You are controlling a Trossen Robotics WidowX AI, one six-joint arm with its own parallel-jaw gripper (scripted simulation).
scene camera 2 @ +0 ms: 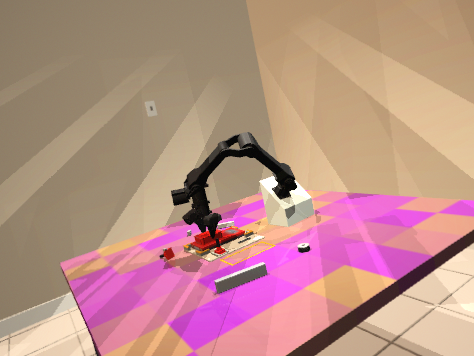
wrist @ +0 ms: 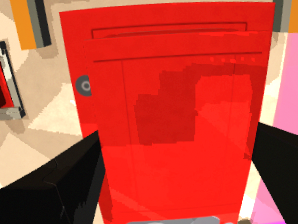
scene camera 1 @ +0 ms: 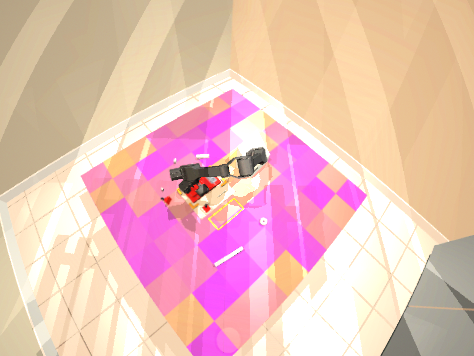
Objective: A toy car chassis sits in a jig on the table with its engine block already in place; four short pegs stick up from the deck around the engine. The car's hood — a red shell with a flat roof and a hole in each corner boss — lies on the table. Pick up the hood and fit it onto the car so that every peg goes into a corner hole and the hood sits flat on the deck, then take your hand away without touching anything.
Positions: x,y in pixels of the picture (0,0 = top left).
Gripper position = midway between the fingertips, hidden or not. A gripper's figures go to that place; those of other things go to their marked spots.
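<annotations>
The gripper [wrist: 175,132] is 11 cm from the lens. A red hood [wrist: 177,111] is 9 cm from the lens, and a jig [wrist: 46,122] is 16 cm from the lens, so the red hood is nearer to the lens than the jig. The marked spots on the red hood and the jig are 10 cm apart.
</annotations>
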